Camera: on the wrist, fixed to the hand. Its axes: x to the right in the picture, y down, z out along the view.
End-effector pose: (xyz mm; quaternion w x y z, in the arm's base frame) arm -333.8 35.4 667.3 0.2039 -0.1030 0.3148 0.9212
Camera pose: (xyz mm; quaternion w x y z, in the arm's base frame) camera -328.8 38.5 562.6 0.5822 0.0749 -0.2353 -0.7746
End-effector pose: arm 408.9 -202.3 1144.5 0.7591 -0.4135 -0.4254 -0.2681
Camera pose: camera 411.5 -303.7 1170.9 0.7515 -0.5940 0.1943 0.2114
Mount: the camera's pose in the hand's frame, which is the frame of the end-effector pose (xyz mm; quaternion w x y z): 29.8 -60.7 -80.1 0.6767 -0.1023 0.2205 0.6950
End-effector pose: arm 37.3 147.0 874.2 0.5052 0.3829 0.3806 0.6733
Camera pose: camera -17.1 178.0 790.1 0.1708 -0.3235 -0.0340 -0.9301
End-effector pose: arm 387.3 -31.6 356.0 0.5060 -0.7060 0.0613 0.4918
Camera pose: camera 488.6 -52.2 373.5 0.0851 0.5953 -0.5934 -0.5350
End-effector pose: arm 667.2 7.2 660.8 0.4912 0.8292 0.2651 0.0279
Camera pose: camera 643.2 108.1 645.4 0.3394 0.6890 -0.2915 0.5702
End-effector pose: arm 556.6 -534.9 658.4 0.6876 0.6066 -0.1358 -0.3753
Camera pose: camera 607.0 -495.5 575.4 0.8181 0.3285 -0.3235 0.3438
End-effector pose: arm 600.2 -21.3 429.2 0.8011 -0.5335 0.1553 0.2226
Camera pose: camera 656.4 -109.7 431.8 0.2986 -0.3841 0.6297 0.6056
